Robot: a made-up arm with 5 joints.
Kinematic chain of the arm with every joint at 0, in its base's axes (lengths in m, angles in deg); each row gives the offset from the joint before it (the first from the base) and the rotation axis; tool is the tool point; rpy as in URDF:
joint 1: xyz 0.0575 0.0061 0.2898 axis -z
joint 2: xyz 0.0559 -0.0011 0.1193 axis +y
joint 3: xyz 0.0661 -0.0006 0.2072 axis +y
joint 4: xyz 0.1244 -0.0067 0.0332 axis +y
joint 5: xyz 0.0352 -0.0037 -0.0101 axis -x
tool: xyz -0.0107 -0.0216 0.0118 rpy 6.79 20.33 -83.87
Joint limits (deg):
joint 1: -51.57..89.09
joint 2: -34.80..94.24
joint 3: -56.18..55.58
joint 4: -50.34..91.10
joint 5: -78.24..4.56
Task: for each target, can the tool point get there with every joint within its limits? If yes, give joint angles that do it. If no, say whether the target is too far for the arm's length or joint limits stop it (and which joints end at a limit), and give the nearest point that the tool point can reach.
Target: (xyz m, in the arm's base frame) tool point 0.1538 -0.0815 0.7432
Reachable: yes | joints 25.94 -21.53 -26.99 24.08 -26.08
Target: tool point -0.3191 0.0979 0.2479
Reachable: no: joint limits stop it (at a limit: joint 1, joint 2, joint 3) | nearest point 0.0250 -0.1297 0.2380 | short by 0.413 m
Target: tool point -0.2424 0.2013 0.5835
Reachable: no: joint limits stop it (at a limit: joint 2, joint 3, joint 4, joint 5) | nearest point -0.0032 0.0456 0.7535 | short by 0.332 m
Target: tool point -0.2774 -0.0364 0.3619
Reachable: no: joint limits stop it (at a limit: joint 1, joint 2, joint 3) | nearest point 0.0240 -0.1399 0.2573 | short by 0.335 m
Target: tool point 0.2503 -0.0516 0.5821
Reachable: yes | joints 7.68 -14.28 33.15 22.79 -67.00
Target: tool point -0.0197 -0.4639 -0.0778
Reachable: no: too far | nearest point 0.0348 -0.3284 0.1809 | short by 0.297 m
